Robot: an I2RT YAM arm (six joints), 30 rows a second.
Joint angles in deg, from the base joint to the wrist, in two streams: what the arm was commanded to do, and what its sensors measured. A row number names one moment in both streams.
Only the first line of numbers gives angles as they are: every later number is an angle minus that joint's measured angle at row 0.
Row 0, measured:
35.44 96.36 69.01 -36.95 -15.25 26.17
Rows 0 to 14, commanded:
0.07 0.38 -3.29 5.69 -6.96 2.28
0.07 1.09 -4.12 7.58 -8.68 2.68
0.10 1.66 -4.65 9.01 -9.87 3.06
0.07 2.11 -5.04 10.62 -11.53 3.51
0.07 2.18 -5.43 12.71 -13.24 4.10
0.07 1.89 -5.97 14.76 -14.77 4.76
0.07 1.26 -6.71 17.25 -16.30 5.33
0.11 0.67 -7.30 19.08 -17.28 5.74
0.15 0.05 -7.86 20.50 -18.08 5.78
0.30 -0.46 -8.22 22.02 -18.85 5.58
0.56 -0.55 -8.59 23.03 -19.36 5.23
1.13 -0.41 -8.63 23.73 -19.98 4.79
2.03 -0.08 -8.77 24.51 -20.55 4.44
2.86 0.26 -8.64 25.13 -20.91 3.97
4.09 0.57 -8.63 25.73 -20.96 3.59
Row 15, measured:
1.38 1.29 -7.97 20.55 -17.28 4.24
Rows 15 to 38, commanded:
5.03 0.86 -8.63 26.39 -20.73 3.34
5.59 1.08 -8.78 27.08 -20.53 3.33
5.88 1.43 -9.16 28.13 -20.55 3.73
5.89 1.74 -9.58 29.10 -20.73 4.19
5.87 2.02 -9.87 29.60 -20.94 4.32
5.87 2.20 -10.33 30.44 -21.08 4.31
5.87 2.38 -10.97 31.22 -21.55 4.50
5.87 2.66 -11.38 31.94 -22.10 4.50
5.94 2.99 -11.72 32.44 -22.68 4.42
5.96 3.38 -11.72 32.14 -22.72 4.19
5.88 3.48 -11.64 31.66 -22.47 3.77
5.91 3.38 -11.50 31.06 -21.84 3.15
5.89 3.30 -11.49 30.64 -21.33 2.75
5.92 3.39 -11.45 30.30 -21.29 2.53
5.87 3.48 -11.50 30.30 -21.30 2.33
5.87 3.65 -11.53 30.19 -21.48 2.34
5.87 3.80 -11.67 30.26 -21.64 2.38
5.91 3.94 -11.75 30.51 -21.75 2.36
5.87 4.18 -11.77 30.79 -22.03 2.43
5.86 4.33 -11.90 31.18 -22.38 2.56
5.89 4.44 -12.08 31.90 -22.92 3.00
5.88 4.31 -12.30 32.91 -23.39 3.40
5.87 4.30 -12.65 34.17 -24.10 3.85
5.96 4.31 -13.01 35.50 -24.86 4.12
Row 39, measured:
5.90 3.08 -11.47 32.52 -22.53 3.70
